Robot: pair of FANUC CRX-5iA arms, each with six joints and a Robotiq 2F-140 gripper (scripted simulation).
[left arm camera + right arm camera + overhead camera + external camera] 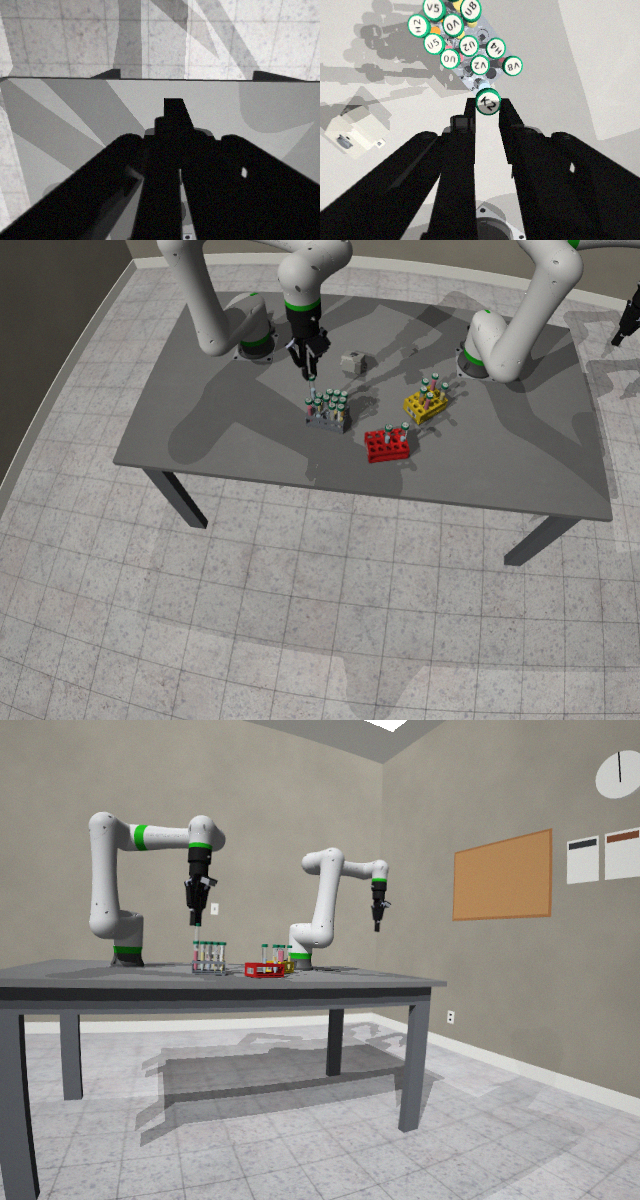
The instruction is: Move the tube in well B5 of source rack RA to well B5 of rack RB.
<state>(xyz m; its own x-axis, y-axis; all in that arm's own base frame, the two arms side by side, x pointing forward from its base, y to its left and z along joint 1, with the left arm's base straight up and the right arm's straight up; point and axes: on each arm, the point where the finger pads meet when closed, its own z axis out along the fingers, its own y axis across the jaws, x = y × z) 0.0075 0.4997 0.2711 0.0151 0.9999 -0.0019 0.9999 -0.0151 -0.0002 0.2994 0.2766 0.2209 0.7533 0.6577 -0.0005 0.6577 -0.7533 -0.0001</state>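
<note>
The green-capped tube marked k2 lies 1 cm ahead of my right hand, 1 cm to the left of it and 8 cm below it. The rest, counted from my right hand: grey rack RA: 3 cm ahead, 6 cm to the left, 19 cm below; small pale box: 23 cm behind, 12 cm to the left, 17 cm below; green-capped tube marked r4: 13 cm ahead, 25 cm to the left, 15 cm below.
</note>
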